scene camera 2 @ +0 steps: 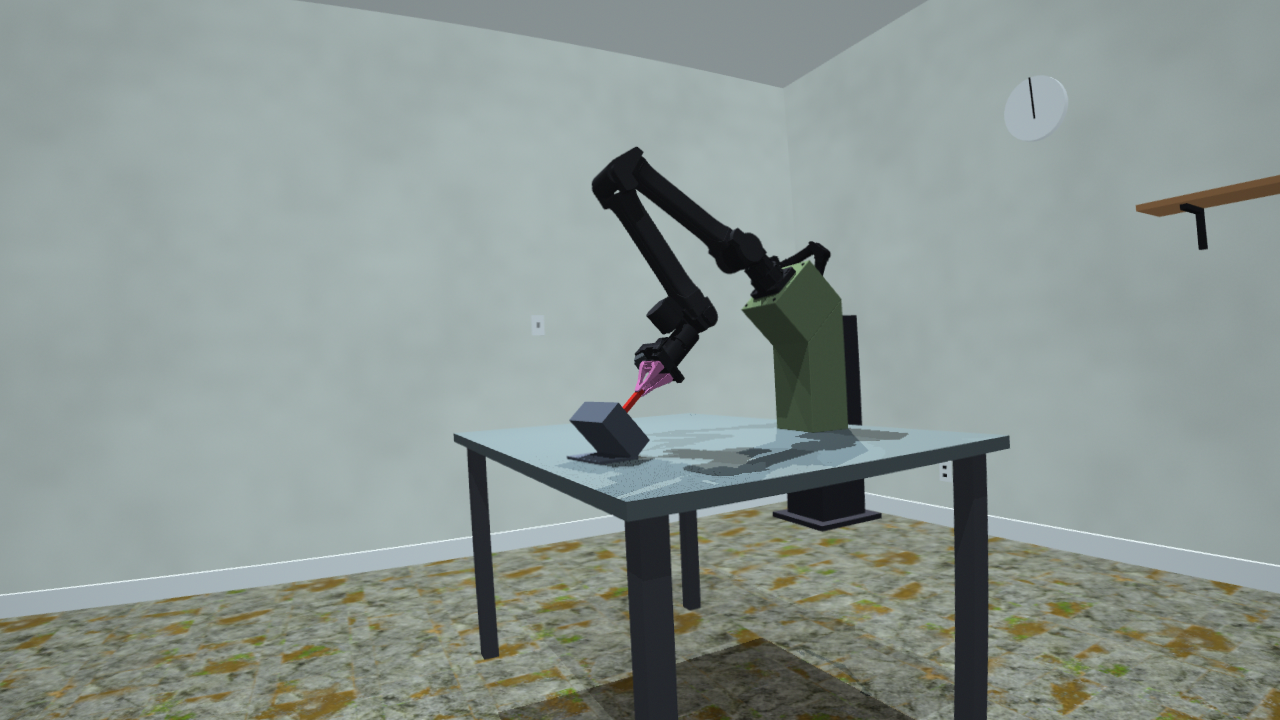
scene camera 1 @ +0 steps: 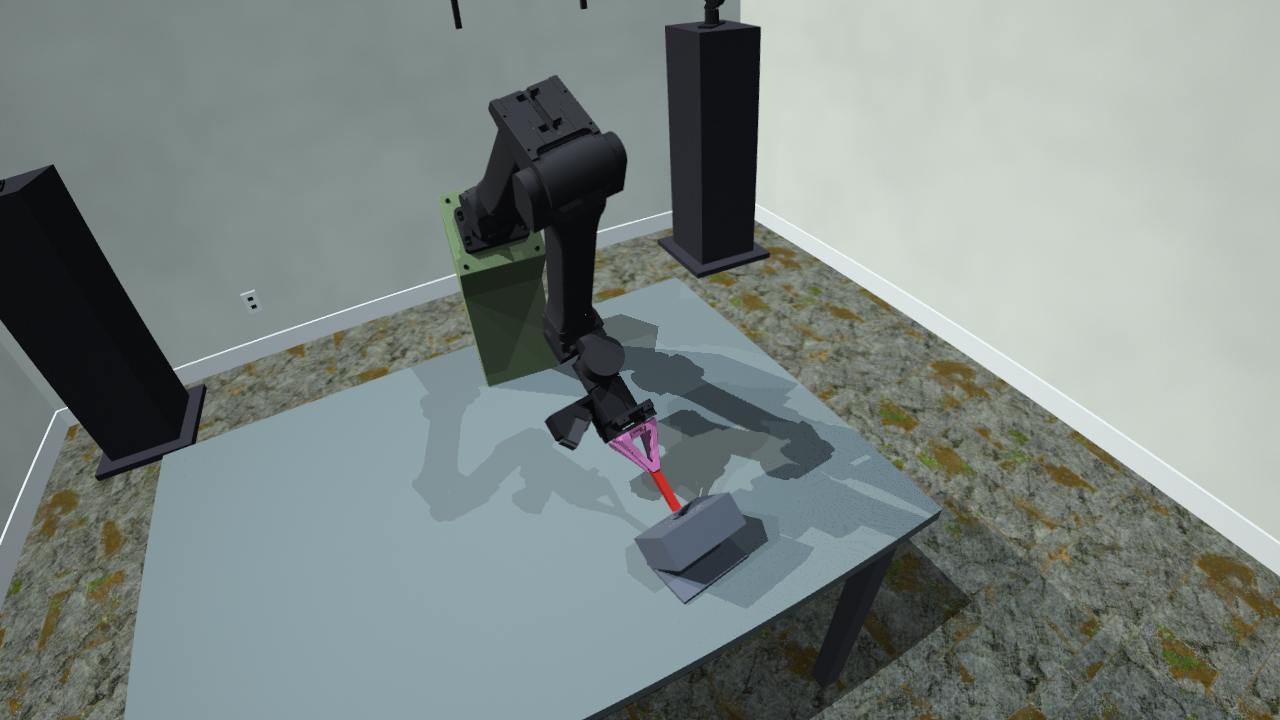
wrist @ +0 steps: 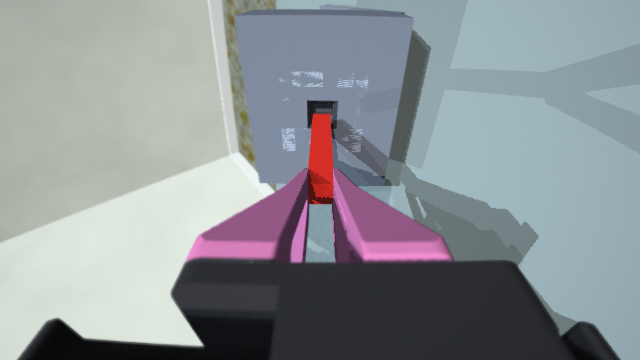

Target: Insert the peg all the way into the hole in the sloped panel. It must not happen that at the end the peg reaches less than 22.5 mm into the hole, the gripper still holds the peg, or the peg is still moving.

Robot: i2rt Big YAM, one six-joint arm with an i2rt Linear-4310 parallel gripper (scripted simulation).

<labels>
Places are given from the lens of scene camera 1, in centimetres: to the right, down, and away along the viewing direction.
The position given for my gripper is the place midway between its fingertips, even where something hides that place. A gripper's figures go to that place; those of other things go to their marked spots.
my gripper (scene camera 1: 655,471): 2, 17, 91
thin dark base plate (scene camera 1: 703,572): 10, 33, 90
</labels>
